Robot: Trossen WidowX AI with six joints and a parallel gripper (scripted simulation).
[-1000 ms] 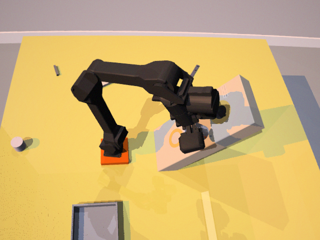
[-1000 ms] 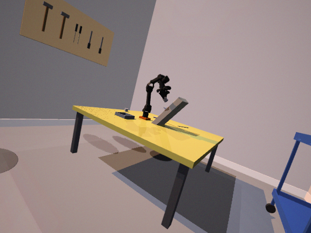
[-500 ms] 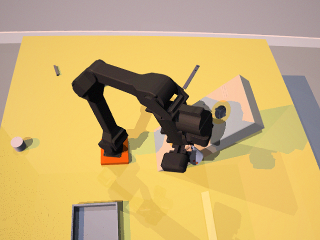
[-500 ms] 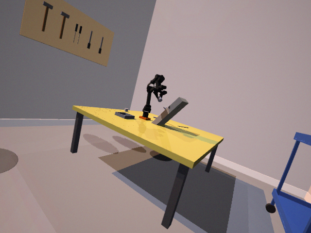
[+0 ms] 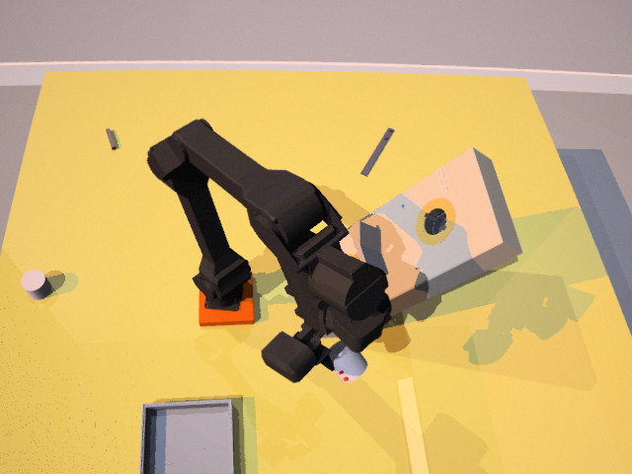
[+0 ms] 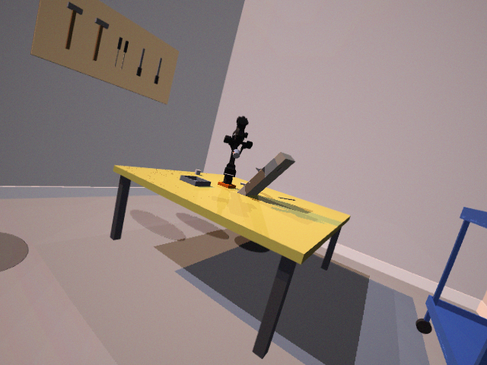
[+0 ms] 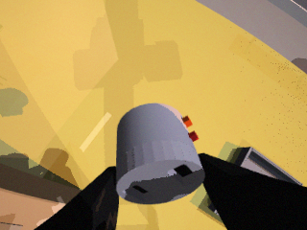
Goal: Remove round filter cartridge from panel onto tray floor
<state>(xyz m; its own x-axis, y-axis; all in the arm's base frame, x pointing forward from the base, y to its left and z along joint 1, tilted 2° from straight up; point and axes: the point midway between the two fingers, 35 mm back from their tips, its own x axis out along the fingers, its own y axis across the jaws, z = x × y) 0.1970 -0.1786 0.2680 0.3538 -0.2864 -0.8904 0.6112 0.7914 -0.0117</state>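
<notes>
Now: gripper tip 260 mm above the grey tray, 220 mm past it and 100 mm to the left of it. Also, from my gripper tip: grey flap: 230 mm to the left, 100 mm below, 60 mm ahead; round filter cartridge: right at my gripper tip; service panel: 240 mm to the left, 110 mm ahead, 80 mm below.
</notes>
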